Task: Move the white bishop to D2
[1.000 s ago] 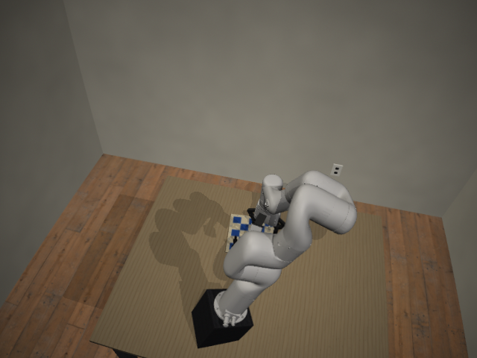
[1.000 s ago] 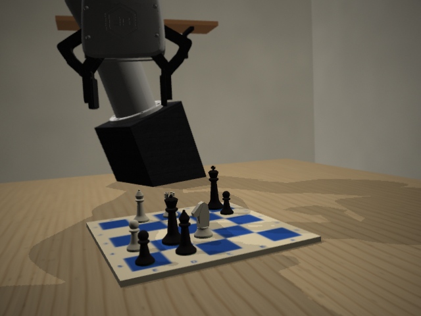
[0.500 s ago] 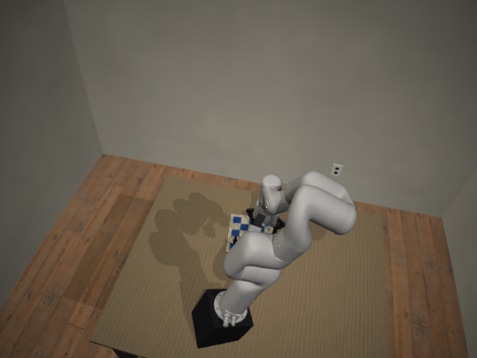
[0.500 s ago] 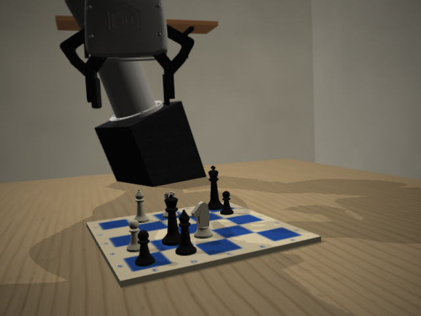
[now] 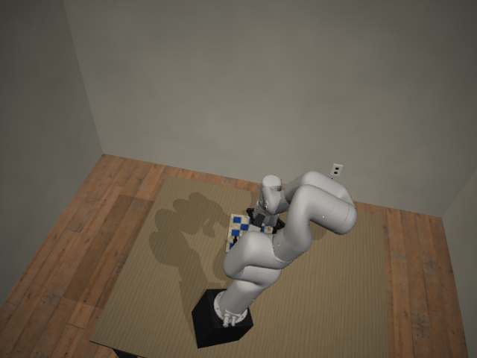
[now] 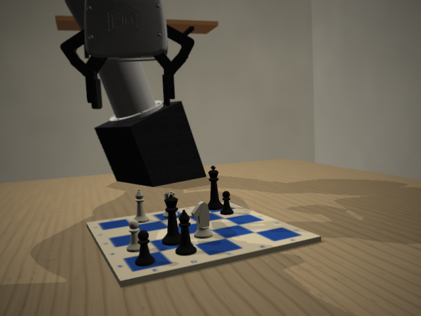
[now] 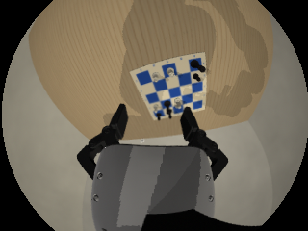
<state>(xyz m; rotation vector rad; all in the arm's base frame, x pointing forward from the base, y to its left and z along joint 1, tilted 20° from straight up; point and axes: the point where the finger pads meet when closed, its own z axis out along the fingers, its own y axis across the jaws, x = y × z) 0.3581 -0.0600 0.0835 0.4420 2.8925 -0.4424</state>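
Right now my hand is 140 mm above the white bishop. Also, from my hand: board: 170 mm below, 70 mm ahead, 50 mm to the left; then black queen: 140 mm below, 110 mm ahead, 10 mm to the left; then white pawn: 150 mm below, 110 mm ahead, 30 mm to the right.
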